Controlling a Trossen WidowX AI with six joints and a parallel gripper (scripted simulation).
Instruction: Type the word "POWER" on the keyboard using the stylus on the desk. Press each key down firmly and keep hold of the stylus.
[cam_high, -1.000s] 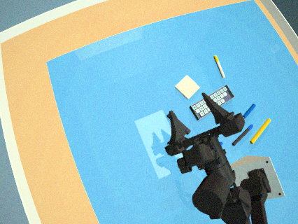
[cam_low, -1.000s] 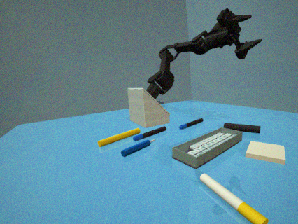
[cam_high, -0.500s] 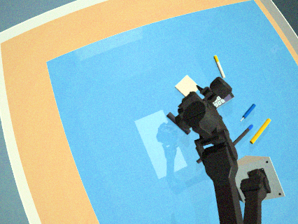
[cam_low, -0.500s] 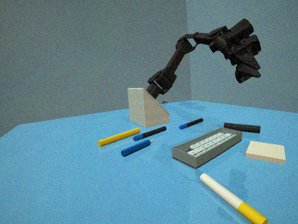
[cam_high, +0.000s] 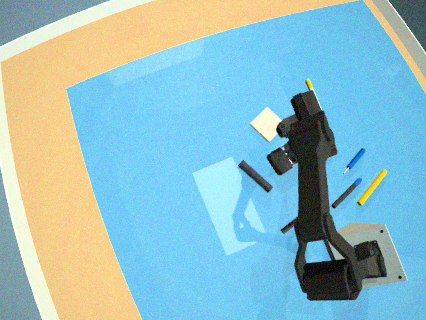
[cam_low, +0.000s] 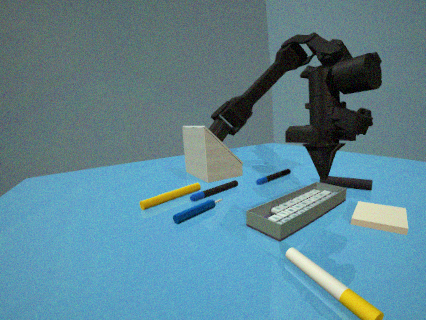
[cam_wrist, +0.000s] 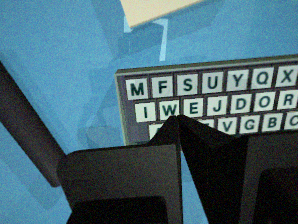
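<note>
Now: gripper tip 12 cm past the blue stylus, 20 cm to the left of it and 4 cm above it. The rest, counted from my gripper tip: cream notepad (11 cm ahead, 1 cm to the left, 4 cm below); then dark rod (2 cm behind, 12 cm to the left, 4 cm below); then stylus tip (13 cm behind, 17 cm to the right, 4 cm below).
</note>
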